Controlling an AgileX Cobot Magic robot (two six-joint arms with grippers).
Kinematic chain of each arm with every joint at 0, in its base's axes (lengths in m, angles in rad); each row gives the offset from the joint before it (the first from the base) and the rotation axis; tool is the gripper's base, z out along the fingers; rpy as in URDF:
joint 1: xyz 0 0 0.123 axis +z
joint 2: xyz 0 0 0 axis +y
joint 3: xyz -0.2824 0 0.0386 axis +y
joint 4: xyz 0.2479 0 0.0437 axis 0.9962 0 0.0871
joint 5: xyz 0 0 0 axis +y
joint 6: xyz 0.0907 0 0.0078 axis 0.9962 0 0.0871
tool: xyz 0 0 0 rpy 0 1.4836 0
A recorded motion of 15 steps. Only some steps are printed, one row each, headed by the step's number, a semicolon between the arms.
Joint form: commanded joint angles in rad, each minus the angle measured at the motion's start. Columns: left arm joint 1, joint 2, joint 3, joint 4, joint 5, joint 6; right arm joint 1, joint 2, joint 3, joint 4, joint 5, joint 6.
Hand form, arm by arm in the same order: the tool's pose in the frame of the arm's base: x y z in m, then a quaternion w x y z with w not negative. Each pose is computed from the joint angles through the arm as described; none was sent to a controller.
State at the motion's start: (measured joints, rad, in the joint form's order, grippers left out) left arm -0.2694 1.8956 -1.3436 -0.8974 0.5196 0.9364; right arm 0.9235 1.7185 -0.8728 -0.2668 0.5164 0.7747
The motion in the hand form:
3: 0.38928 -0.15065 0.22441 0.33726 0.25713 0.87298 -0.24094; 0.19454 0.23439 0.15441 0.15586 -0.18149 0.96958 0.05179
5: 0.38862 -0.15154 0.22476 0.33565 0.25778 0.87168 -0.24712; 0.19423 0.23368 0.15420 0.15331 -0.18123 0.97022 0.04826
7: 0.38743 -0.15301 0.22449 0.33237 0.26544 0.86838 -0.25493; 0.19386 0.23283 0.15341 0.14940 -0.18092 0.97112 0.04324
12: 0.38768 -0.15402 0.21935 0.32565 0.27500 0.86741 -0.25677; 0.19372 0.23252 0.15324 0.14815 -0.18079 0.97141 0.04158
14: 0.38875 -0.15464 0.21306 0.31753 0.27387 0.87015 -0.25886; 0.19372 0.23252 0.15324 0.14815 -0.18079 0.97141 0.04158
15: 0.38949 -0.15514 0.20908 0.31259 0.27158 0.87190 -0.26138; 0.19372 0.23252 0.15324 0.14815 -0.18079 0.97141 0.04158
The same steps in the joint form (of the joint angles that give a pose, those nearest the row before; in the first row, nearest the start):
3: -0.0018 0.0002 0.0054 -0.0680 0.0563 0.0615; -0.0067 0.0007 -0.0033 0.0058 0.0092 -0.0208
5: -0.0018 0.0002 0.0054 -0.0819 0.0665 0.0700; -0.0067 0.0007 -0.0033 0.0057 0.0180 -0.0209
7: -0.0018 0.0019 0.0054 -0.0996 0.0861 0.0936; -0.0067 0.0025 -0.0034 0.0058 0.0291 -0.0209
12: -0.0018 0.0143 0.0054 -0.1041 0.0987 0.1158; -0.0067 0.0027 -0.0034 0.0057 0.0331 -0.0209
14: -0.0018 0.0296 0.0054 -0.1060 0.1026 0.1158; -0.0067 0.0027 -0.0034 0.0057 0.0331 -0.0209
15: -0.0018 0.0396 0.0054 -0.1111 0.1050 0.1158; -0.0067 0.0027 -0.0034 0.0057 0.0331 -0.0209

